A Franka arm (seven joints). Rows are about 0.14 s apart.
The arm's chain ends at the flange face. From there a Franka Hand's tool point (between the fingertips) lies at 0.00 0.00 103.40 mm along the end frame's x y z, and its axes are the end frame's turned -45 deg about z.
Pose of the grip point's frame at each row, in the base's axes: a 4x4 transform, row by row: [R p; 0 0 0 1], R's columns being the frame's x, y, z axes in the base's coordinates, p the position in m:
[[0.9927 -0.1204 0.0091 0.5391], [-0.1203 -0.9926 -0.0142 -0.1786], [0.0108 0.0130 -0.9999 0.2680], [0 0 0 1]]
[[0.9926 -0.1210 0.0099 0.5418], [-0.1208 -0.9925 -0.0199 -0.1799], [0.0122 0.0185 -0.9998 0.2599], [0 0 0 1]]
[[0.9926 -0.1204 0.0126 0.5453], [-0.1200 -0.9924 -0.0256 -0.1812], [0.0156 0.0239 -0.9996 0.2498], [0 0 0 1]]
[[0.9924 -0.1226 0.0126 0.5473], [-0.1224 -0.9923 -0.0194 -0.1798], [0.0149 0.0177 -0.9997 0.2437], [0 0 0 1]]
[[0.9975 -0.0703 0.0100 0.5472], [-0.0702 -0.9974 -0.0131 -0.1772], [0.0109 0.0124 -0.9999 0.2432], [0 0 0 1]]
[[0.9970 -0.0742 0.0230 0.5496], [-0.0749 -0.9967 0.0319 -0.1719], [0.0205 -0.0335 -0.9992 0.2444], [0 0 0 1]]
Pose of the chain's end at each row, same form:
[[0.6168 -0.7871 0.0091 0.5382], [-0.7869 -0.6168 -0.0142 -0.1771], [0.0168 0.0016 -0.9999 0.3714], [0 0 0 1]]
[[0.6163 -0.7874 0.0099 0.5408], [-0.7872 -0.6164 -0.0199 -0.1778], [0.0217 0.0045 -0.9998 0.3633], [0 0 0 1]]
[[0.6167 -0.7870 0.0126 0.5440], [-0.7866 -0.6169 -0.0256 -0.1786], [0.0279 0.0059 -0.9996 0.3532], [0 0 0 1]]
[[0.6150 -0.7884 0.0126 0.5460], [-0.7882 -0.6151 -0.0194 -0.1778], [0.0231 0.0020 -0.9997 0.3471], [0 0 0 1]]
[[0.6556 -0.7550 0.0100 0.5462], [-0.7549 -0.6556 -0.0131 -0.1758], [0.0165 0.0011 -0.9999 0.3466], [0 0 0 1]]
[[0.6525 -0.7575 0.0230 0.5472], [-0.7577 -0.6518 0.0319 -0.1752], [-0.0092 -0.0382 -0.9992 0.3477], [0 0 0 1]]

